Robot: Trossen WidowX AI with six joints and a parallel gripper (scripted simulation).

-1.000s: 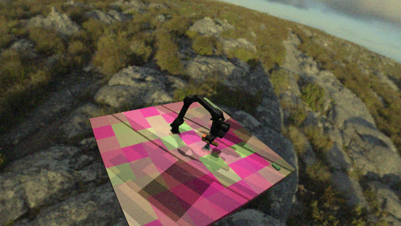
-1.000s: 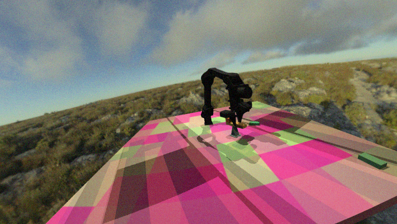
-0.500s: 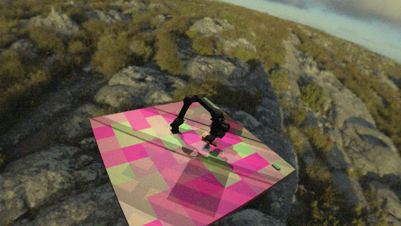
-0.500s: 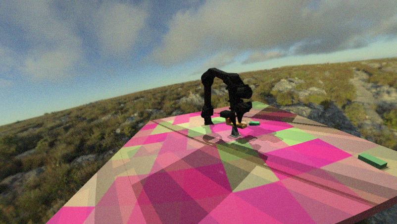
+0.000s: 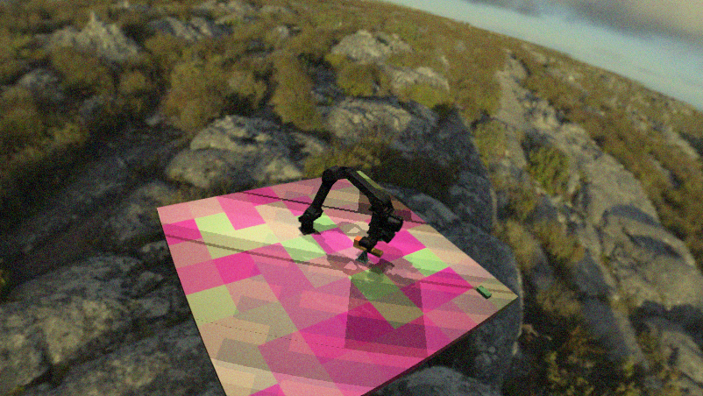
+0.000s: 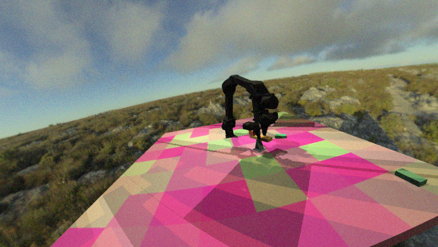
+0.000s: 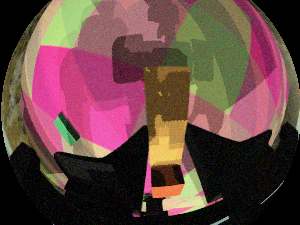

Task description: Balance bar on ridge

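The bar is 3 cm behind my gripper tip, 2 cm to the right of it and 1 cm above it. The rest, counted from my gripper tip: dark ridge 4 cm below, 2 cm behind, 1 cm to the right.
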